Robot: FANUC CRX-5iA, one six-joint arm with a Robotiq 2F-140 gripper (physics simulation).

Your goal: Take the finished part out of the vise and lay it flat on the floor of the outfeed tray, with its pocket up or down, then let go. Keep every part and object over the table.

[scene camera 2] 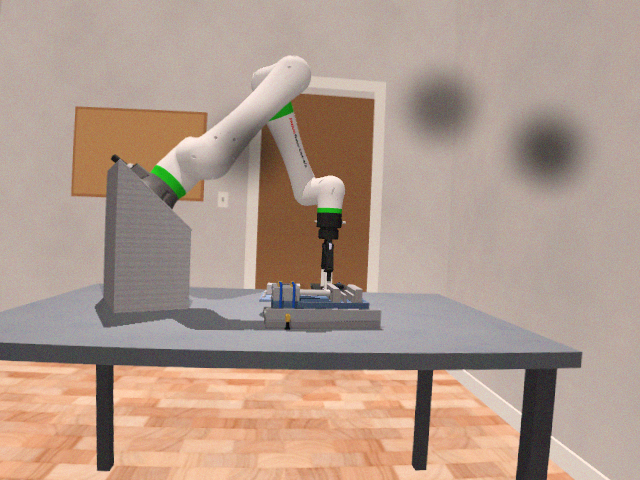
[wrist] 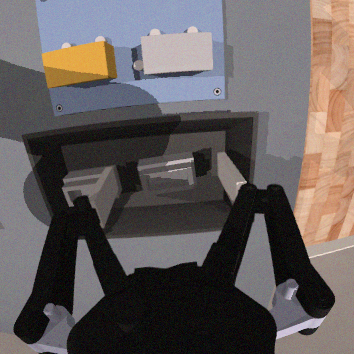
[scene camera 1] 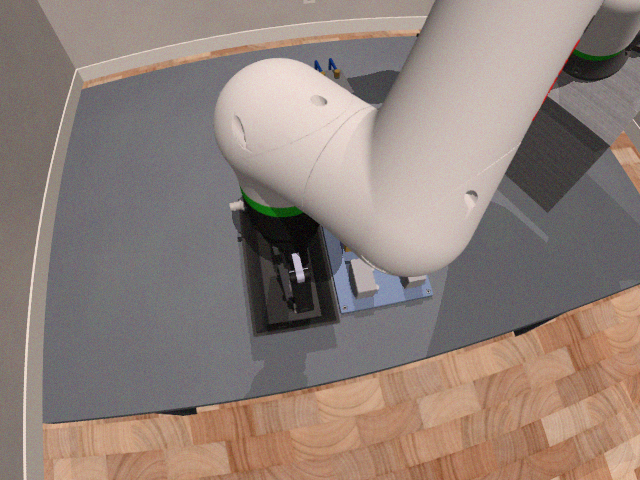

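Where they show: gripper, fingertip midpoint: (scene camera 2: 325, 288) (wrist: 165, 170); arm's base, origin of the base link: (scene camera 2: 150, 199) (scene camera 1: 589, 43).
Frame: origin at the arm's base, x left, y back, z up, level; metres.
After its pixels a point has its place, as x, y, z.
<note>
The outfeed tray (scene camera 1: 294, 329) {0.411, -0.541, -0.284} (wrist: 254, 150) {0.407, -0.508, -0.284} is a dark open box. In the wrist view a grey part (wrist: 167, 175) {0.321, -0.547, -0.293} with a rectangular pocket facing up lies on the tray floor and appears flat. My gripper (scene camera 1: 297, 297) (scene camera 2: 326, 279) {0.319, -0.540, -0.289} (wrist: 165, 170) {0.319, -0.540, -0.289} is open, with one finger on each side of this part and a gap at both sides. A second grey pocketed part (wrist: 80, 182) {0.227, -0.558, -0.285} lies beyond the left finger, partly hidden by it. The vise (scene camera 2: 336, 292) {-0.119, -0.602, -0.239} shows in scene camera 2, with light jaws on a blue base; the arm hides most of it in scene camera 1.
Beside the tray is a blue plate (scene camera 1: 382, 303) {0.361, -0.390, -0.318} (wrist: 192, 89) {0.341, -0.457, -0.318} bearing a light grey block (scene camera 1: 364, 281) {0.333, -0.425, -0.282} (wrist: 177, 52) {0.320, -0.425, -0.282} and a yellow block (wrist: 77, 65) {0.233, -0.440, -0.282}. A long grey bar (scene camera 2: 330, 318) {-0.173, -0.593, -0.299} stands in front of the vise. The table edge (wrist: 302, 165) {0.501, -0.535, -0.326} is to the right in the wrist view.
</note>
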